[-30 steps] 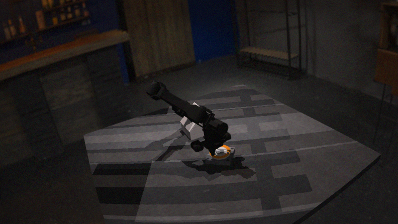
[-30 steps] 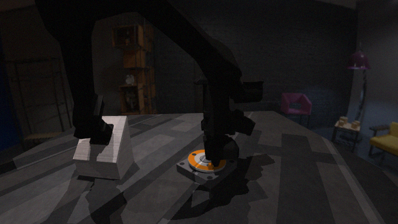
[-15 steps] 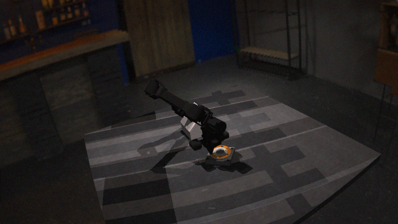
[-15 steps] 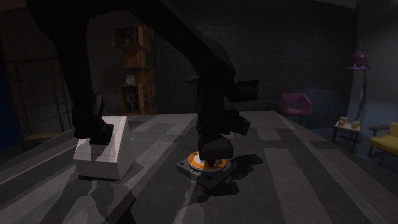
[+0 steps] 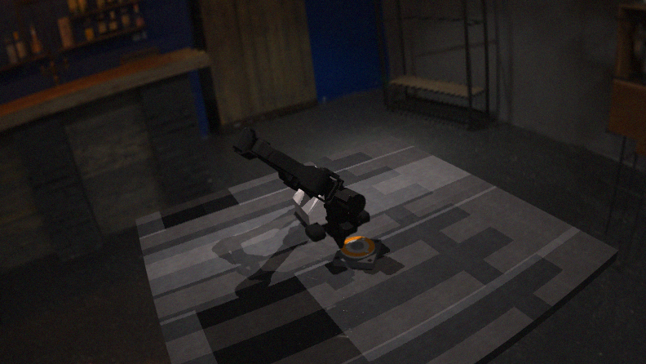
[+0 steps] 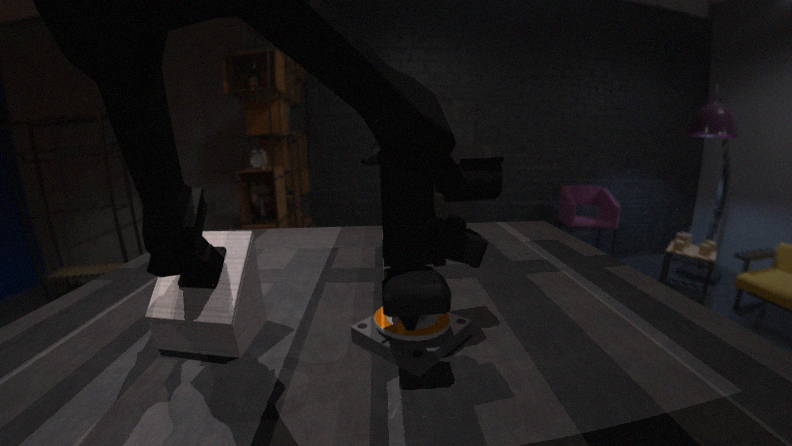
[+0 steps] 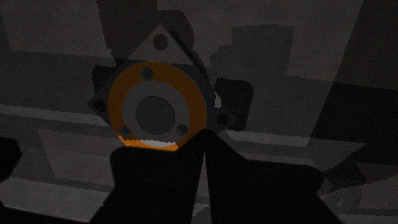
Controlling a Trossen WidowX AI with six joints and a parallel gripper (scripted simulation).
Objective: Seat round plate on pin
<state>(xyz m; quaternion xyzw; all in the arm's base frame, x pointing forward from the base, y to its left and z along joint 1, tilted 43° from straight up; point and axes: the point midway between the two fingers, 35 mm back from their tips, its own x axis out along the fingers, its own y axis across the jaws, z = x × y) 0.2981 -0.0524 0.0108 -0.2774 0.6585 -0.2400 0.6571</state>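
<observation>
Right now my gripper tip is 5 cm to the right of the base and 3 cm above it.
</observation>
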